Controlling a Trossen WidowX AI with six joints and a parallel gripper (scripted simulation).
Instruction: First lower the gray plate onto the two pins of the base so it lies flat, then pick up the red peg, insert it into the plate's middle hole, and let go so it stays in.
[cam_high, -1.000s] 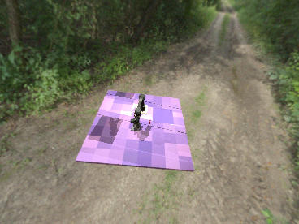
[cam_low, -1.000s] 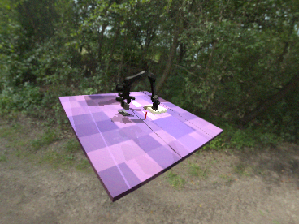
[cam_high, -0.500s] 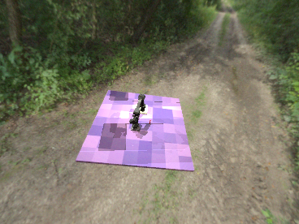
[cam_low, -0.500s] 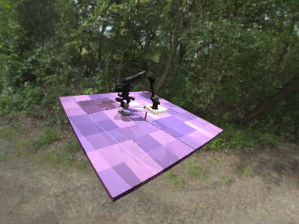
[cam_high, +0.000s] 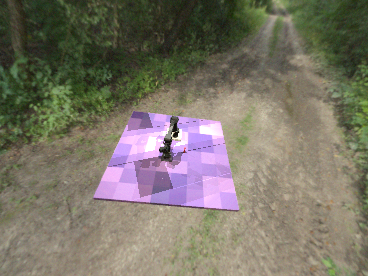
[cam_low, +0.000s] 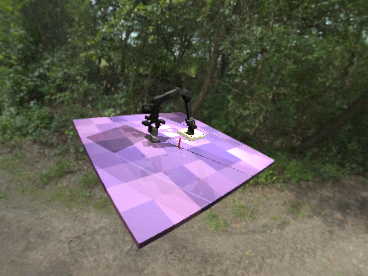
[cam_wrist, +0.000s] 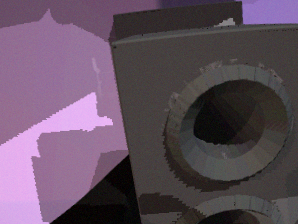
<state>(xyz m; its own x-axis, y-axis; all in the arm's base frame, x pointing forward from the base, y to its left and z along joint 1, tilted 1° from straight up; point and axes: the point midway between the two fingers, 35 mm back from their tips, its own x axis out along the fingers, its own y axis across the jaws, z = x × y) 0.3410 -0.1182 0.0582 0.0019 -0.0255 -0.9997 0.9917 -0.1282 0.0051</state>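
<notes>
Right now my gripper tip is 50 mm above the pin base. The rest, counted from my gripper tip: gray plate (30 mm above); then red peg (210 mm to the left, 90 mm behind, 20 mm below).
</notes>
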